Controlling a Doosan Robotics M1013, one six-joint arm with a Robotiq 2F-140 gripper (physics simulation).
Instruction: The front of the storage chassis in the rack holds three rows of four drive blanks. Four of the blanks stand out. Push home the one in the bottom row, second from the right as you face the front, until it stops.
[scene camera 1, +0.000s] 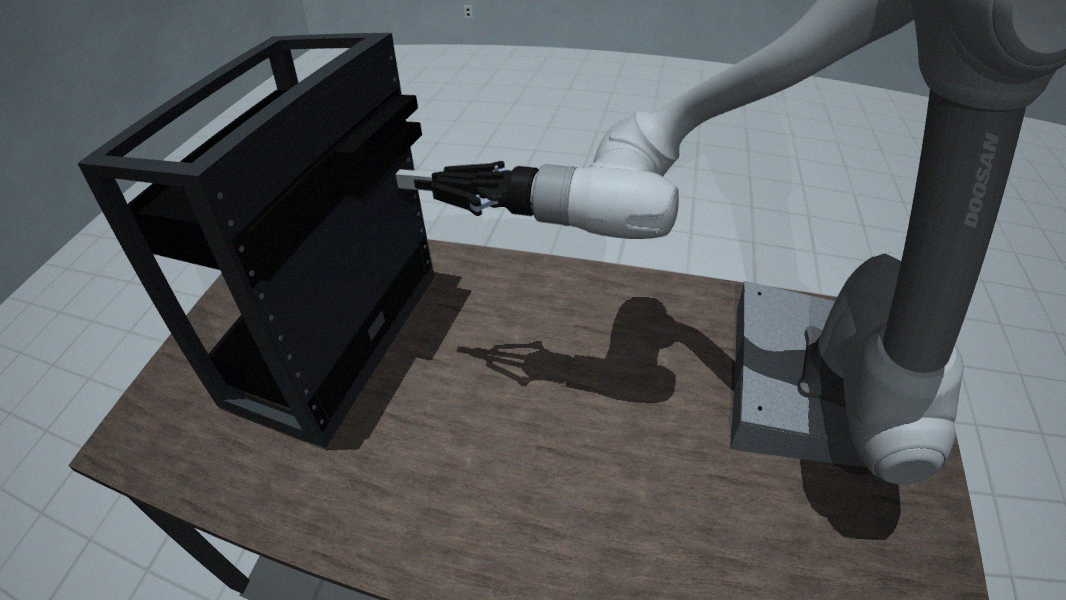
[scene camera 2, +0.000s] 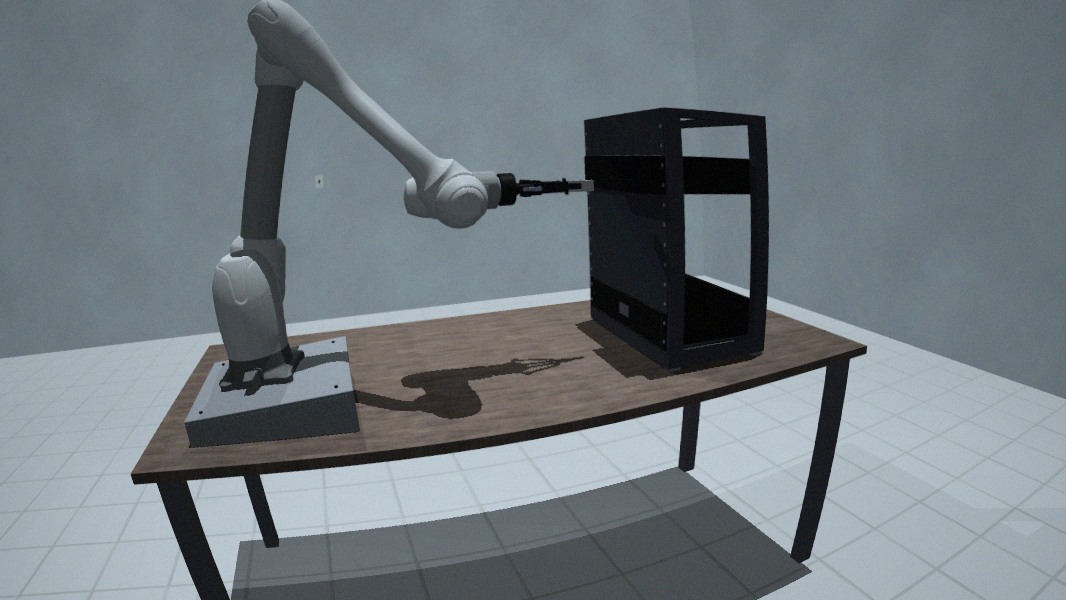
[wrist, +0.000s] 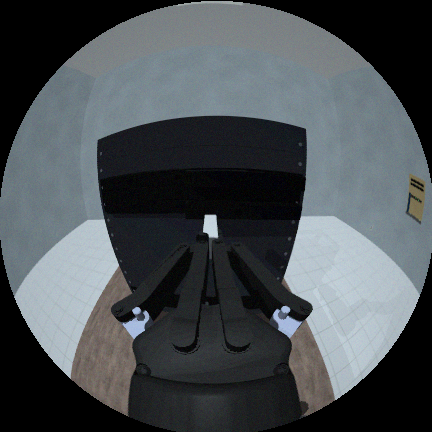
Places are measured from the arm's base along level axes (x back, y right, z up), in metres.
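Pixels of known places: gripper, fingertip midpoint: (scene camera 1: 399, 178) (scene camera 2: 592, 185) (wrist: 210, 223); arm's base, link origin: (scene camera 1: 843, 373) (scene camera 2: 264, 372).
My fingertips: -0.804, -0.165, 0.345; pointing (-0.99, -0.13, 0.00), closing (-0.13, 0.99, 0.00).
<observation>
Ahead of a thing's pixels: the offset from my fingertips to its middle, as dx, dy, dz. "pt": to the spot under its first point. Level surfaces: height alone.
The storage chassis (scene camera 1: 279, 234) (scene camera 2: 626, 174) (wrist: 145, 192) is a black band high in the dark rack (scene camera 1: 141, 169) (scene camera 2: 675, 260). Black blanks @(-0.116, +0.108, +0.001) (scene camera 1: 399, 141) stand out from its front in scene camera 1, in two stepped levels. Their separate edges, and the named bottom-row blank, cannot be made out in the dark. My gripper (scene camera 1: 414, 179) (scene camera 2: 584, 184) (wrist: 210, 223) is shut and empty, level, with pale fingertips pointing at the rack. In the wrist view the tips overlap the chassis's lower edge near its middle. Whether they touch a blank cannot be told.
Dark panels @(pt -0.091, -0.067, -0.131) (scene camera 1: 350, 253) (scene camera 2: 626, 238) cover the rack front below the chassis, with a black unit (scene camera 1: 354, 350) (scene camera 2: 641, 316) at the bottom. The rack stands on the wooden table @(dz -0.417) (scene camera 1: 522, 484) (scene camera 2: 522, 409). The arm's grey base block (scene camera 1: 775, 313) (scene camera 2: 320, 395) stands at the opposite end.
</observation>
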